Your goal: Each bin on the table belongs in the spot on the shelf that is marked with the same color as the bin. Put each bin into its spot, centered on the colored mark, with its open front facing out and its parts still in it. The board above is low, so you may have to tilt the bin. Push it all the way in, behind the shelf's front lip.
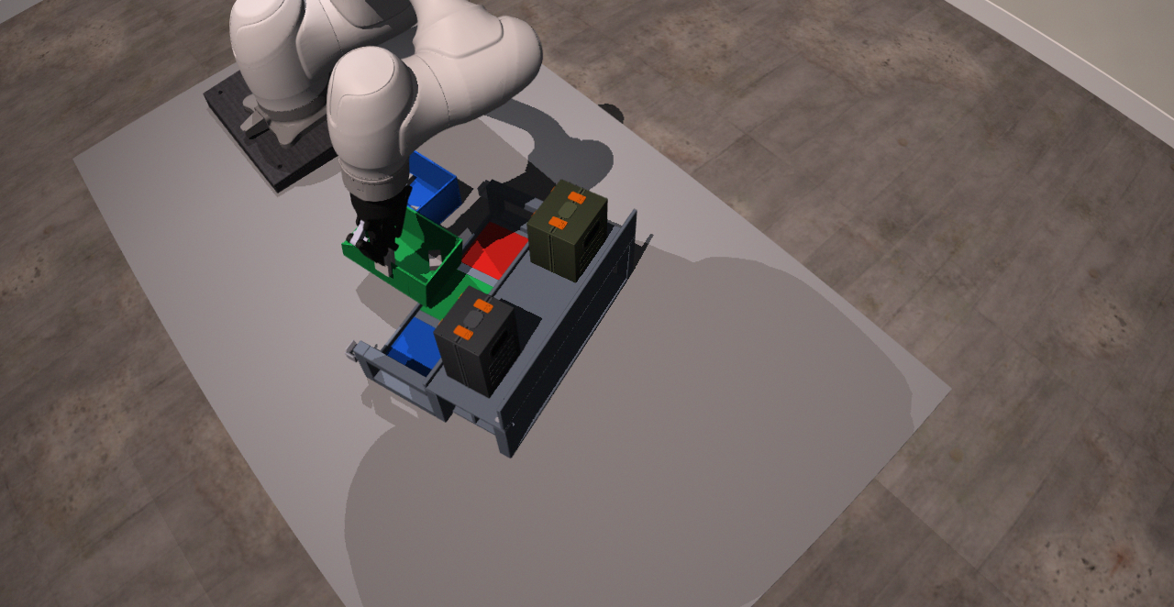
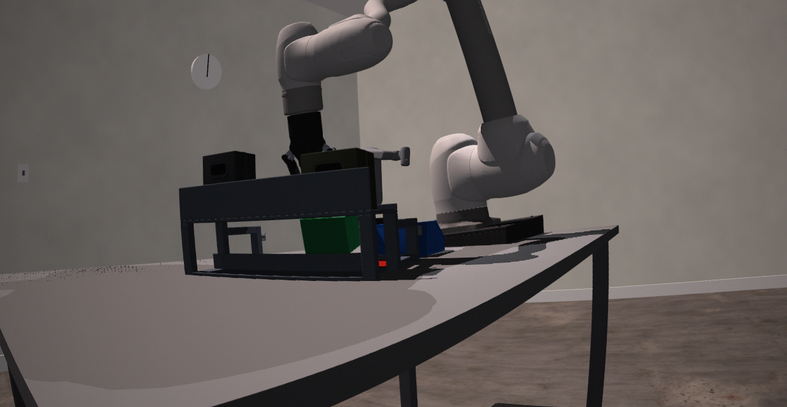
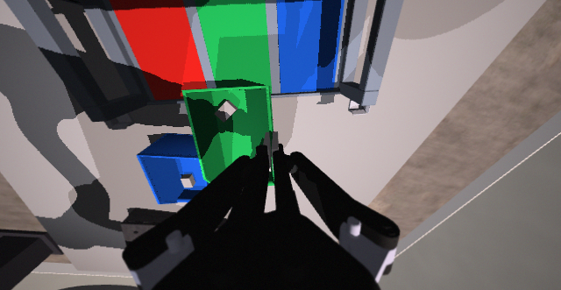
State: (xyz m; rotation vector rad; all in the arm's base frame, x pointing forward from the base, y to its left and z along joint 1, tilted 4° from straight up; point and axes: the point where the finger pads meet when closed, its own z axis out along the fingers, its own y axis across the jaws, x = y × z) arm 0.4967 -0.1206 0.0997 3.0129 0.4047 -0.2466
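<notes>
The green bin lies 20 mm behind my hand, 40 mm to the left of it and 40 mm below it. From my hand the other things lie so: olive case (190 mm ahead, 220 mm to the left, 40 mm above); black case (240 mm ahead, 10 mm to the right, 50 mm above); blue bin (160 mm behind, 140 mm to the left, 70 mm below).
</notes>
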